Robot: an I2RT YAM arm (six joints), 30 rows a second.
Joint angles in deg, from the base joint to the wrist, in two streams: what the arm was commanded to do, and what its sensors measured. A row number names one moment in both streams.
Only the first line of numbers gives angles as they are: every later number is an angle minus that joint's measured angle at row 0.
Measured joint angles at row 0:
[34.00, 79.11, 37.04, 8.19, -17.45, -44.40]
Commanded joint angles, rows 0 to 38:
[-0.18, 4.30, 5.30, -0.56, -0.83, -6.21]
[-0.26, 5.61, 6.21, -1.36, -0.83, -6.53]
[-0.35, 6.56, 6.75, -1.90, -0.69, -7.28]
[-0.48, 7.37, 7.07, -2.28, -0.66, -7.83]
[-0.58, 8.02, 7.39, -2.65, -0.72, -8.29]
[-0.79, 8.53, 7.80, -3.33, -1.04, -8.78]
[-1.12, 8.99, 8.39, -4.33, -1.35, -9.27]
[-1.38, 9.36, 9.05, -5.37, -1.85, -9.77]
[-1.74, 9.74, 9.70, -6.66, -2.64, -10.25]
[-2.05, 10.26, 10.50, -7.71, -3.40, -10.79]
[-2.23, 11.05, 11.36, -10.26, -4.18, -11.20]
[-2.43, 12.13, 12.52, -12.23, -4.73, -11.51]
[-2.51, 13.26, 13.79, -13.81, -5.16, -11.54]
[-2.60, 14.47, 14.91, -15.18, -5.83, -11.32]
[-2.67, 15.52, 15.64, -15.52, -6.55, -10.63]
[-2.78, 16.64, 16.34, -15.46, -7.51, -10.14]
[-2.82, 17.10, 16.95, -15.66, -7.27, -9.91]
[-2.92, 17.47, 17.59, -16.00, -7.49, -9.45]
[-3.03, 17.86, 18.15, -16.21, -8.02, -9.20]
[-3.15, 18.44, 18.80, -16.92, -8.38, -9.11]
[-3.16, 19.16, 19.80, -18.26, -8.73, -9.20]
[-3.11, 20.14, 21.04, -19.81, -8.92, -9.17]
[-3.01, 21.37, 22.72, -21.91, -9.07, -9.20]
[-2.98, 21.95, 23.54, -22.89, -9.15, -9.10]
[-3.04, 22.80, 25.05, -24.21, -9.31, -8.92]
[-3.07, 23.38, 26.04, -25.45, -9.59, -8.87]
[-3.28, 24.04, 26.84, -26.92, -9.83, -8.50]
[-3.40, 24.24, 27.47, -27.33, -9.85, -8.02]
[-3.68, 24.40, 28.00, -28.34, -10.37, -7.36]
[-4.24, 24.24, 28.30, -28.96, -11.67, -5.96]
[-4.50, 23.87, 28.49, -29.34, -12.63, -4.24]
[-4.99, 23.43, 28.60, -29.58, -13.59, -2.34]
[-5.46, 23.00, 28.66, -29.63, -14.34, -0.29]
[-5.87, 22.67, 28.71, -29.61, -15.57, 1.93]
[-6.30, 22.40, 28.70, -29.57, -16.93, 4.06]
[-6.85, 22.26, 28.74, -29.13, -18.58, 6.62]
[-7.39, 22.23, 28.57, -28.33, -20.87, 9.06]
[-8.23, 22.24, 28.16, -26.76, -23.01, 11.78]
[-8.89, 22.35, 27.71, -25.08, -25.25, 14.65]
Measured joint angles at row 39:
[-6.14, 23.69, 27.36, -26.30, -15.78, 2.18]
